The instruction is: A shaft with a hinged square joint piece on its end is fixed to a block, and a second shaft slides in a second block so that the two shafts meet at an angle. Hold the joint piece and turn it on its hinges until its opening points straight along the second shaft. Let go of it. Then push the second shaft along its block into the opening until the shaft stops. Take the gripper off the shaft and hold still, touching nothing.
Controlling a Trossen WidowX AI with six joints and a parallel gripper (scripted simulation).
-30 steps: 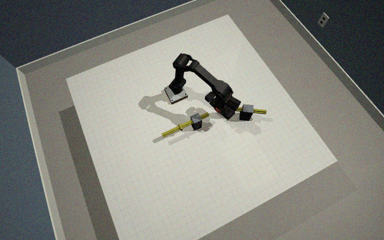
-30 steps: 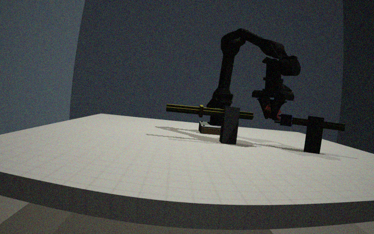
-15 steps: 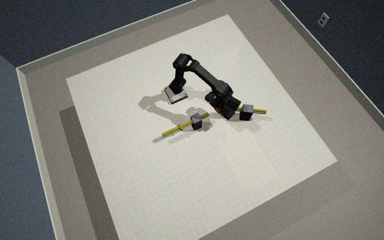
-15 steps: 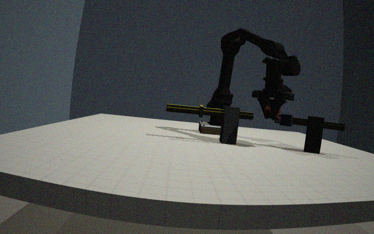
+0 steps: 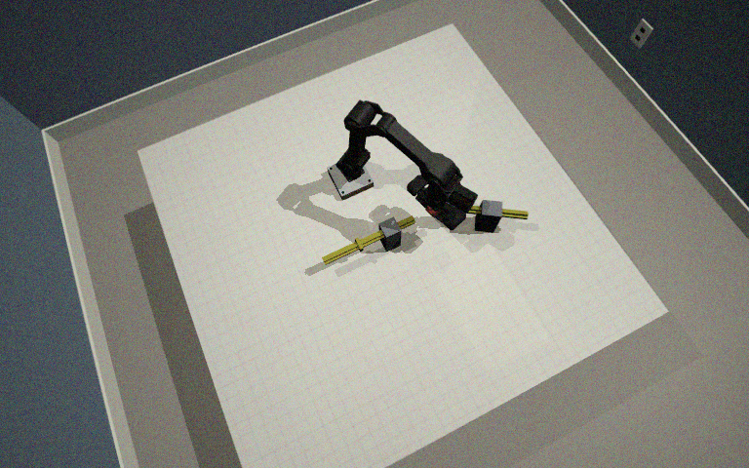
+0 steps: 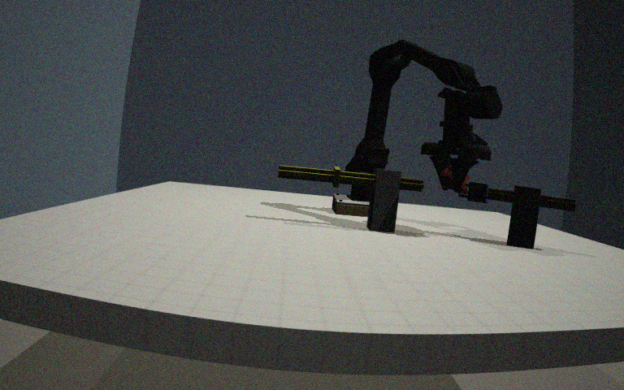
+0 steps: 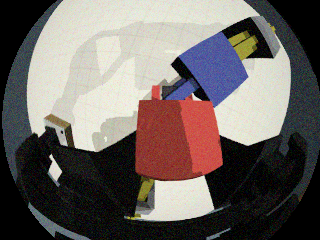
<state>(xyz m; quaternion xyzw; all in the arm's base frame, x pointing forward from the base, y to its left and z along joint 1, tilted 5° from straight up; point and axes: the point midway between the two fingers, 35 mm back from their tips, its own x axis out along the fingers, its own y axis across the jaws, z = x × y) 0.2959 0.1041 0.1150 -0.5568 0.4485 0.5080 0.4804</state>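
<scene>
Now: gripper tip 3 cm below the red joint piece and 1 cm to the right of it.
</scene>
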